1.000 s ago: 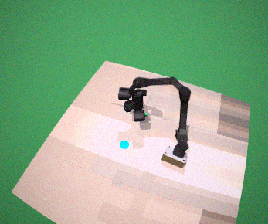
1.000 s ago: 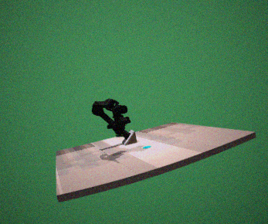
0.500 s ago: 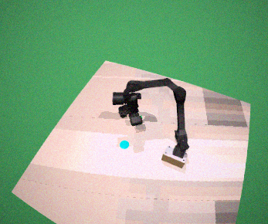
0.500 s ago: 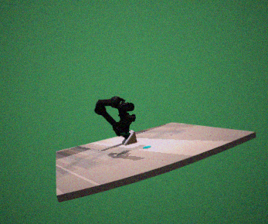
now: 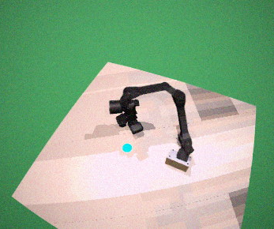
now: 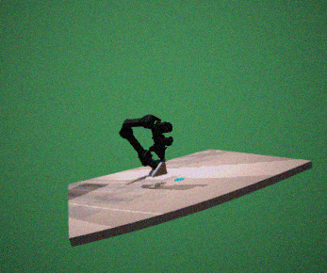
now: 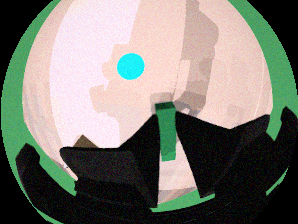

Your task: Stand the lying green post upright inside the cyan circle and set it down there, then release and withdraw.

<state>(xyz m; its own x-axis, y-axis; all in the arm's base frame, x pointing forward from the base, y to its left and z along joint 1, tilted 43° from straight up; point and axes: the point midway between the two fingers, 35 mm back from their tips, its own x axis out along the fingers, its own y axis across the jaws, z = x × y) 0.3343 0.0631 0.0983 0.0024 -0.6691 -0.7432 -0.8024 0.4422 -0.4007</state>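
My gripper tip is 140 mm above the cyan circle and 70 mm to the right of it. The rest, counted from my gripper tip: green post (20 mm to the right, 10 mm behind).
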